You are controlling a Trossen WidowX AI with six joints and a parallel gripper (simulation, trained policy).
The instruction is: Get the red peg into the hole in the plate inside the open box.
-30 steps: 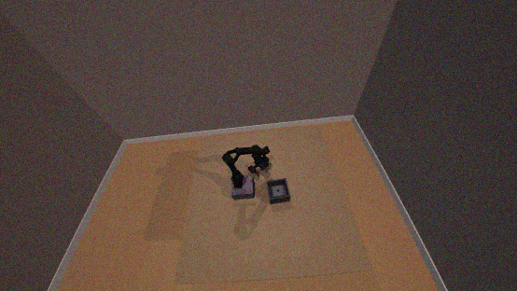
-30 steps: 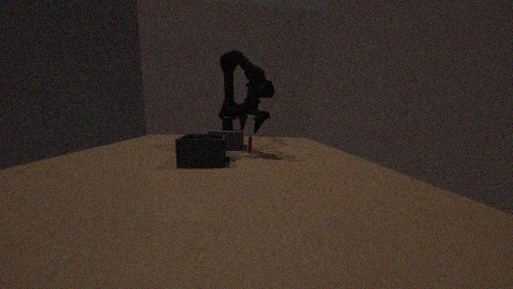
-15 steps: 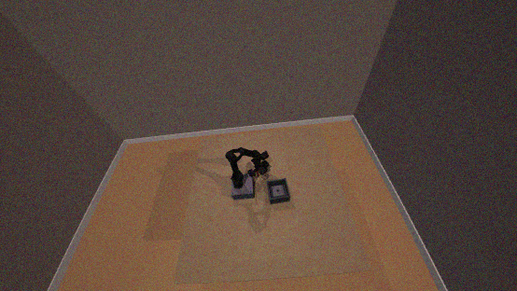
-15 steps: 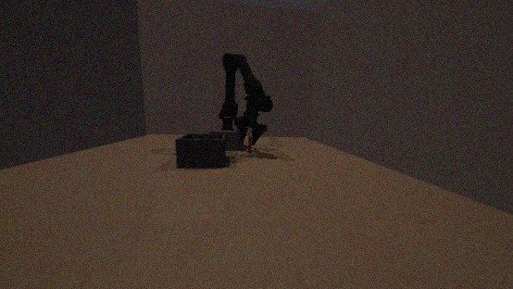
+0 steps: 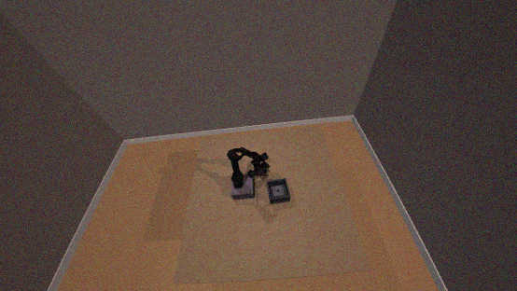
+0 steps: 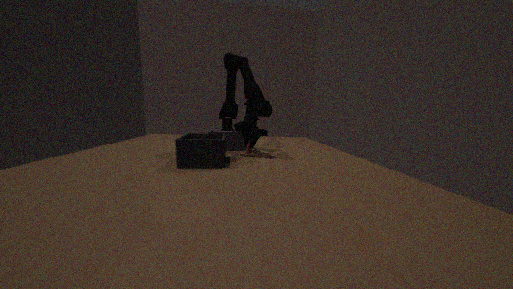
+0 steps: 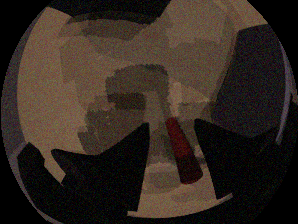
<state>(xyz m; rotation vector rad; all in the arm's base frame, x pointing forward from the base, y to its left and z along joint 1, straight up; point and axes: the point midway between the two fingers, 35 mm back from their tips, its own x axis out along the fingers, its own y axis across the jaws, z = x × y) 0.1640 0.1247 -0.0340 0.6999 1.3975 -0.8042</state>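
The grey plate lies 16 cm ahead of my gripper tip, 17 cm to the right of it and 2 cm above it. Also, from my gripper tip: red peg 1 cm behind, 1 cm to the left, 1 cm above; then dark box 16 cm ahead, 17 cm to the right.
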